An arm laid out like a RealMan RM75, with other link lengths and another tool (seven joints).
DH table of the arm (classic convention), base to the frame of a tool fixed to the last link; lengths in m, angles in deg. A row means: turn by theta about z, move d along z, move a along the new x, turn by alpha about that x. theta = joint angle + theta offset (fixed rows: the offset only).
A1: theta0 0, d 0.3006, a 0, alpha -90
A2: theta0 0, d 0, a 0, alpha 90
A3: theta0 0, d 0.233, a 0, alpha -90
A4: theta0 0, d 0, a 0, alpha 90
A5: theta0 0, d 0.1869, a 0, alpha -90
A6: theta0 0, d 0, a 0, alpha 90
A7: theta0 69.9, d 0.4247, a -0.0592, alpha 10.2
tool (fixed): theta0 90, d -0.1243, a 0, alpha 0
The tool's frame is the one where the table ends.
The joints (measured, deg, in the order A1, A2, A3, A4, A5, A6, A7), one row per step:
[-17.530 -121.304 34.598 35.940 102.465 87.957 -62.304]
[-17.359 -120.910 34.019 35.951 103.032 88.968 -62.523]
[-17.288 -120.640 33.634 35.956 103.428 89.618 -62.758]
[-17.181 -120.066 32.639 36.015 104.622 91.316 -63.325]
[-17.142 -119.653 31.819 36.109 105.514 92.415 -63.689]
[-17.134 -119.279 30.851 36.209 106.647 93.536 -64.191]
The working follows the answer.
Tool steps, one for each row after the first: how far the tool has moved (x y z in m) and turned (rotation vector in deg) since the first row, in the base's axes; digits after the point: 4 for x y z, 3 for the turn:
[-0.0010 -0.0030 0.0020 -0.351 -0.099 -0.148]
[-0.0015 -0.0049 0.0032 -0.631 -0.192 -0.208]
[-0.0020 -0.0101 0.0051 -1.508 -0.407 -0.485]
[-0.0030 -0.0132 0.0071 -1.996 -0.444 -0.615]
[-0.0043 -0.0167 0.0085 -2.644 -0.515 -0.603]

Tool pose at each row, in the base's axes (x y z in m, rotation vector in deg; rounded; the steps above come from the unrounded poses):
[-0.2659 0.3870 -0.0317 -48.695 115.291 35.781]
[-0.2669 0.3840 -0.0297 -48.763 115.412 35.308]
[-0.2674 0.3821 -0.0285 -48.879 115.477 34.955]
[-0.2679 0.3769 -0.0266 -49.139 115.774 33.841]
[-0.2689 0.3739 -0.0246 -49.294 116.003 33.276]
[-0.2702 0.3703 -0.0232 -49.699 116.230 32.618]

